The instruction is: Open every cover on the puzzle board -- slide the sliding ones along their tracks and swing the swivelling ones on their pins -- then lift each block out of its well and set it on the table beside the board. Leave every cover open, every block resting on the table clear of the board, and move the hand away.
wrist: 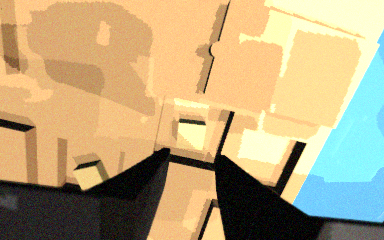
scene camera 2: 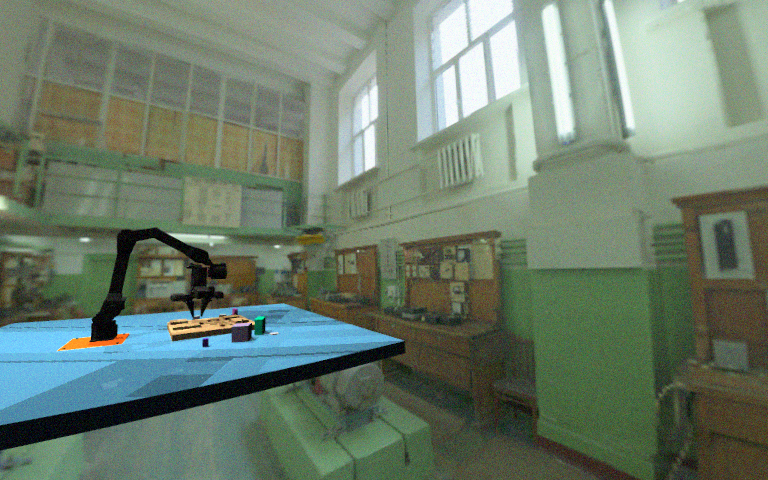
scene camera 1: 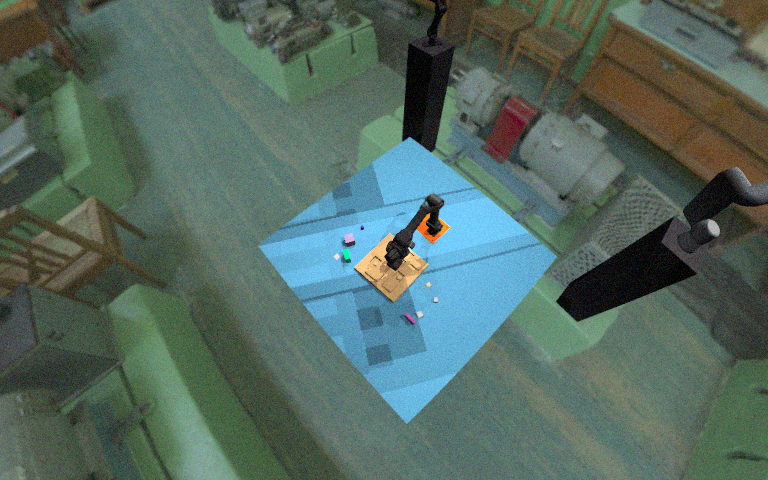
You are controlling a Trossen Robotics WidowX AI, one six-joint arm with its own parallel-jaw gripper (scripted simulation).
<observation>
I see my gripper and a tan puzzle board.
My gripper is seen too in the wrist view.
</observation>
